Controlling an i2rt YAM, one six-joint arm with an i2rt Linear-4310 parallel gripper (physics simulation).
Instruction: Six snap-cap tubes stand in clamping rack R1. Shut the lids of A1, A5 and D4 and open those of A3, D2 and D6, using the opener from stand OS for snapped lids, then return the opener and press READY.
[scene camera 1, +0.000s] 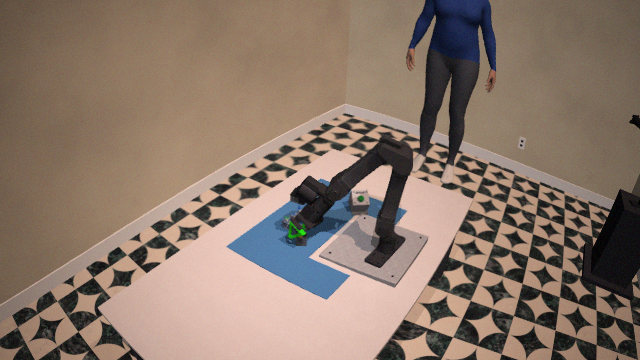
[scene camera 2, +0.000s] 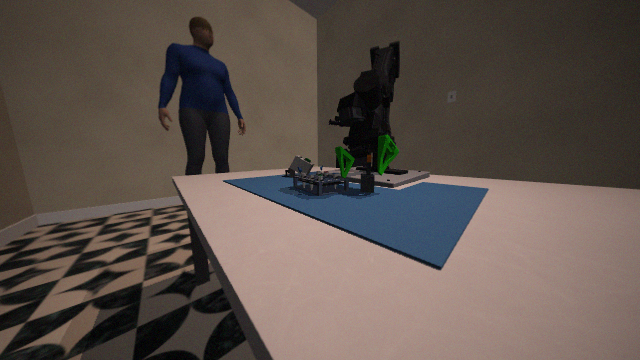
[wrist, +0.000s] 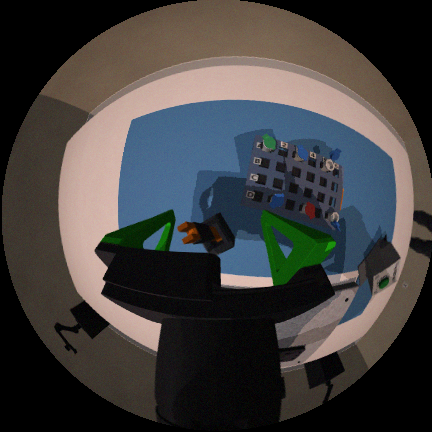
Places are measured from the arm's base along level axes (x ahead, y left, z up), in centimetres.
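Pixels of known places: gripper, fingertip midpoint: (scene camera 1: 296, 232) (scene camera 2: 359, 176) (wrist: 217, 214); arm's base at its link origin: (scene camera 1: 385, 250).
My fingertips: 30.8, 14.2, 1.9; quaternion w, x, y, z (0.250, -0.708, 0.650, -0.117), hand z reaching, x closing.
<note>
Ahead of a thing's pixels: the offset from my fingertips to its top centre, as dx, dy, dz. "pt": to the spot under its first point. Level surfaces: height alone.
My gripper (scene camera 1: 296, 231) (scene camera 2: 363, 167) (wrist: 217, 214) has two green fingers, wide open and empty, over the opener and stand OS. The opener {-2.0, +0.9, +4.9} (scene camera 2: 369, 158) (wrist: 189, 232), with orange prongs, is upright in the dark block of stand OS {-2.6, +0.2, +0.2} (scene camera 1: 301, 241) (scene camera 2: 367, 183) (wrist: 226, 236). Grey rack R1 {+5.0, -9.3, +2.0} (scene camera 2: 320, 188) (wrist: 267, 172) is beside it. In the wrist view it bears a green lid {+8.3, -4.4, +0.7} (wrist: 269, 142), blue lids (wrist: 301, 152) (wrist: 277, 201), a red lid {+2.0, -9.6, +0.4} (wrist: 310, 210) and two pale tube mouths (wrist: 329, 164) (wrist: 334, 217) with blue parts beside them. Some lid states are unclear. The READY button {-7.4, -31.9, +3.7} (scene camera 1: 361, 199) (wrist: 384, 283) is green.
The button's grey box {pt -7.4, -30.6, -0.9} (scene camera 1: 358, 207) (scene camera 2: 301, 165) (wrist: 377, 260) stands beyond the rack. A blue mat {dz -3.8} (scene camera 1: 280, 265) (scene camera 2: 415, 220) (wrist: 165, 145) lies on the pale table {dz -4.1} (scene camera 1: 200, 300) (scene camera 2: 350, 300) (wrist: 95, 165). The arm's base plate (scene camera 1: 350, 250) adjoins the mat. A person (scene camera 1: 455, 60) (scene camera 2: 200, 90) stands behind the table.
</note>
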